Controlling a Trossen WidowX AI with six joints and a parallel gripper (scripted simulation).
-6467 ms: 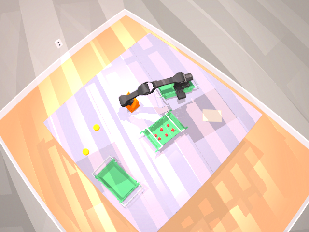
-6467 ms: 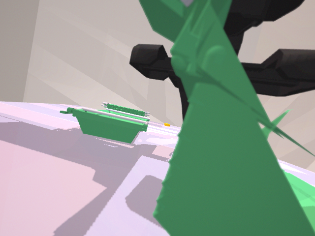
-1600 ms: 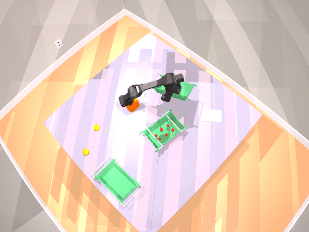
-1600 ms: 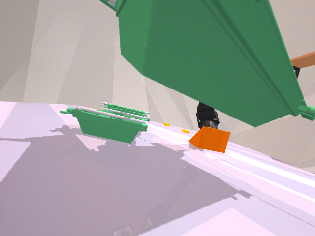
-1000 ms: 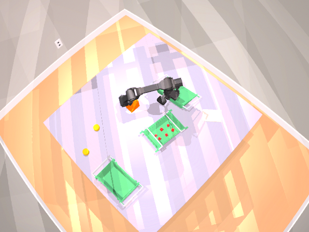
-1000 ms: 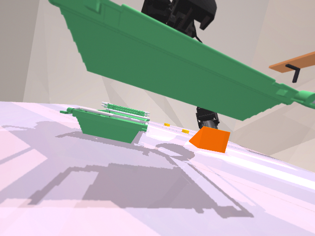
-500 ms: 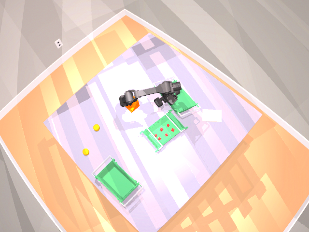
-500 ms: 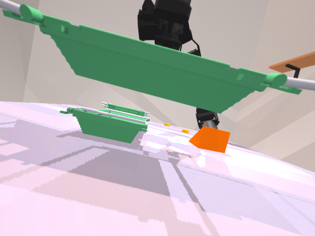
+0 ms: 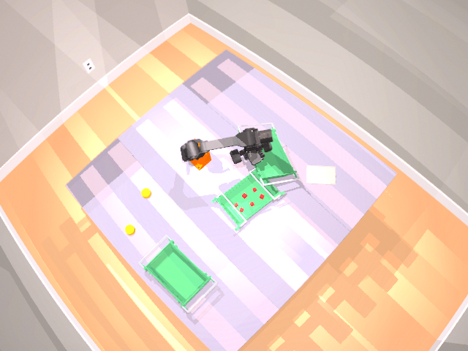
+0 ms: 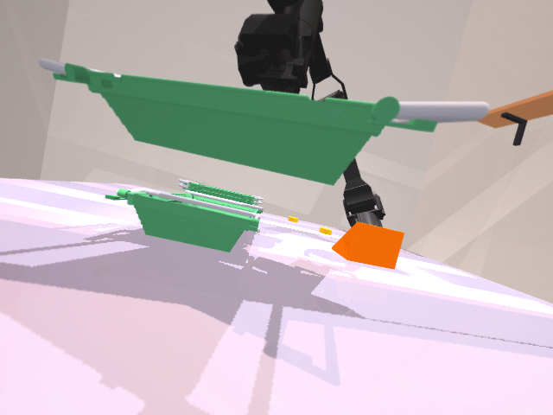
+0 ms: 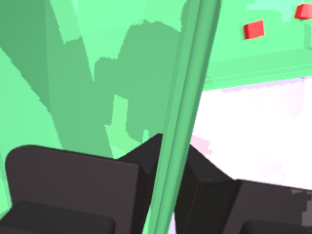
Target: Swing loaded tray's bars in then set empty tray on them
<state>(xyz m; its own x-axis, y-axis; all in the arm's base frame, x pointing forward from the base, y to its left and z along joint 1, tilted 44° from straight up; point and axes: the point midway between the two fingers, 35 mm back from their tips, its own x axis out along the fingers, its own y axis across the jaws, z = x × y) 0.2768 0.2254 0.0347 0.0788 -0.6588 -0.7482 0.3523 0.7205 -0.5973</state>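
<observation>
Right now my gripper tip is 7 cm to the right of the tray and 3 cm short of it. Round my gripper tip: pale patch: 26 cm to the left, 23 cm ahead, 18 cm below.
</observation>
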